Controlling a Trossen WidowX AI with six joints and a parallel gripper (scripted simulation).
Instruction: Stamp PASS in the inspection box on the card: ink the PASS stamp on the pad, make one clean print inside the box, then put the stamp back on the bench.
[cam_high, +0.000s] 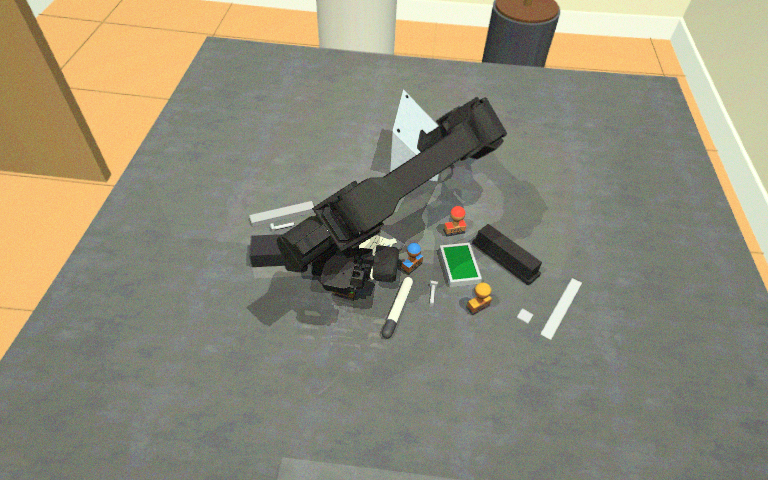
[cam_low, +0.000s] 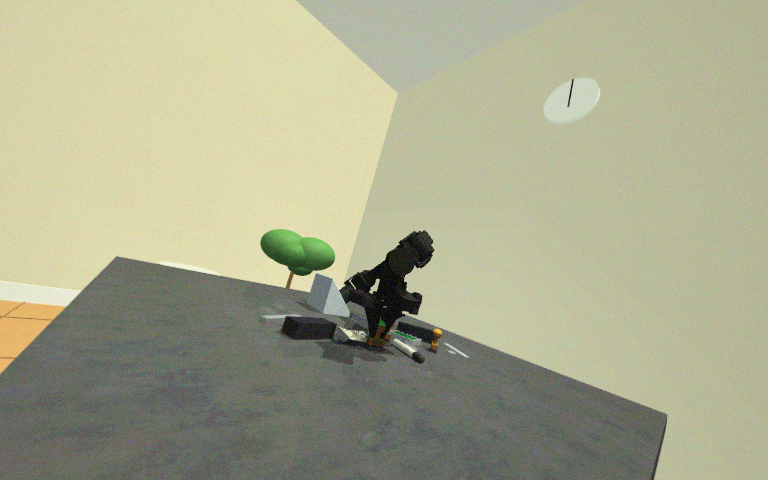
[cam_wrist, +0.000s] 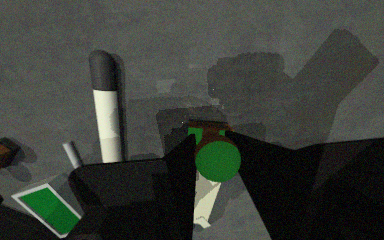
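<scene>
Right now the green ink pad is 20 cm to the left of my gripper tip, 11 cm behind it and 2 cm below it. Round my gripper tip: cream card (11 cm behind, 3 cm below, 2 cm to the left); white marker (10 cm to the left, 3 cm ahead, 2 cm below); green-knobbed stamp (right at my gripper tip).
</scene>
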